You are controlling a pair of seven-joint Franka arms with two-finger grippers.
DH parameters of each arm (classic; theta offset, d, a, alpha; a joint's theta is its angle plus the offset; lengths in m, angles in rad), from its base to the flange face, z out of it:
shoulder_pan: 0 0.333 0 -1.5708
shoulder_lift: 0 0 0 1.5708
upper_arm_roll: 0 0.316 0.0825 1.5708
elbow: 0 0 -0.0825 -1.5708
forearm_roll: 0 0.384 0 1.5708
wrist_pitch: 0 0 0.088 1.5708
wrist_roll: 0 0.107 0 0
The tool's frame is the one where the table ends.
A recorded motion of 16 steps. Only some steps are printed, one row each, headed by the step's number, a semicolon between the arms.
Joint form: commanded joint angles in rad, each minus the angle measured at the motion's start. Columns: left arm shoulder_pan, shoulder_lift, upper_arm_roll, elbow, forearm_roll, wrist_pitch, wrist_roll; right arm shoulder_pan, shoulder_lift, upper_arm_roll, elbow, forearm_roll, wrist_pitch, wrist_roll.
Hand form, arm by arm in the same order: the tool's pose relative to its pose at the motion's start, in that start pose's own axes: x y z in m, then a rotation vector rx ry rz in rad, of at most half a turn. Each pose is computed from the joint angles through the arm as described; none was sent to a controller.
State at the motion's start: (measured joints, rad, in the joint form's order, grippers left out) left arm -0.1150 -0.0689 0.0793 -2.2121 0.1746 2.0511 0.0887; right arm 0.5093 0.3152 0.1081 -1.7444 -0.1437 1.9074 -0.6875
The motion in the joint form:
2: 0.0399 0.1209 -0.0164 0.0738 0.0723 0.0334 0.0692; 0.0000 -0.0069 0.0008 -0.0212 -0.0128 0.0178 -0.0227
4: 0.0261 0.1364 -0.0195 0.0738 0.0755 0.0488 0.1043; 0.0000 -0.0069 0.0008 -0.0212 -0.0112 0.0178 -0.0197
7: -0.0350 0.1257 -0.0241 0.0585 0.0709 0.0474 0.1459; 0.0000 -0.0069 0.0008 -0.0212 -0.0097 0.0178 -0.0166
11: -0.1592 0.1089 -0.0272 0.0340 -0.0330 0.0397 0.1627; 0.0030 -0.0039 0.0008 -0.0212 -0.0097 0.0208 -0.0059
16: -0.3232 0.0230 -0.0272 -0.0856 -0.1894 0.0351 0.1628; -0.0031 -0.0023 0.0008 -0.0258 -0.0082 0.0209 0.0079
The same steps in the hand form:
2: 0.0296 -0.0164 0.0263 0.0623 -0.0253 0.0884; -0.0013 -0.0021 0.0042 -0.0115 -0.0048 -0.0300
4: 0.0346 -0.0068 0.0318 0.0657 -0.0239 0.1449; -0.0013 -0.0022 0.0042 -0.0104 -0.0038 -0.0264
7: 0.0358 0.0286 0.0280 0.0681 -0.0203 0.2493; -0.0012 -0.0022 0.0042 -0.0093 -0.0029 -0.0228
11: 0.0319 0.1008 0.0219 -0.0075 -0.0097 0.3399; 0.0007 -0.0032 0.0056 -0.0095 -0.0026 -0.0154
16: -0.0128 0.1881 0.0235 -0.1280 -0.0298 0.4263; -0.0019 -0.0012 0.0091 -0.0032 -0.0059 0.0041

